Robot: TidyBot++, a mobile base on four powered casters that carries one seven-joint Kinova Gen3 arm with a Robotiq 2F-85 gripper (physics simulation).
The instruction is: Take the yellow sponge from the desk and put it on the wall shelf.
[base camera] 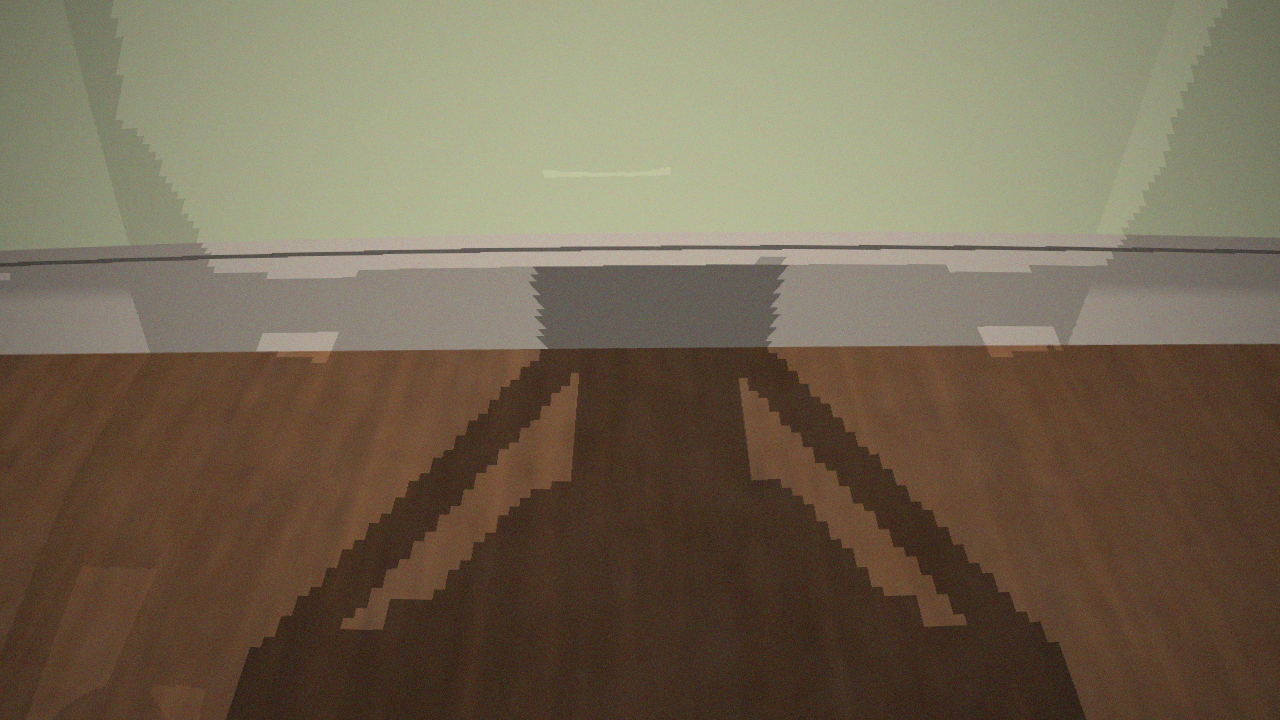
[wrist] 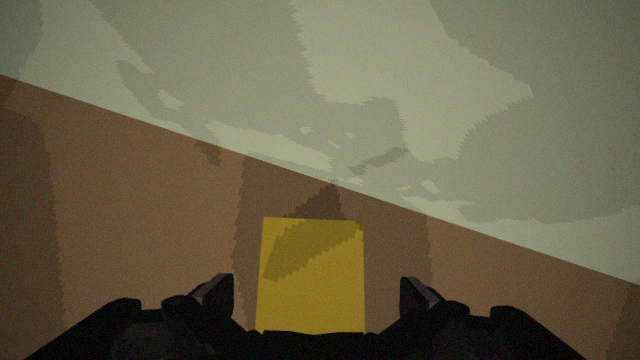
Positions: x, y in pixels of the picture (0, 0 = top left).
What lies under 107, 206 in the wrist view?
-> A brown wall shelf.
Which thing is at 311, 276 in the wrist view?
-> A yellow sponge.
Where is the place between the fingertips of my gripper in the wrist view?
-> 316, 294
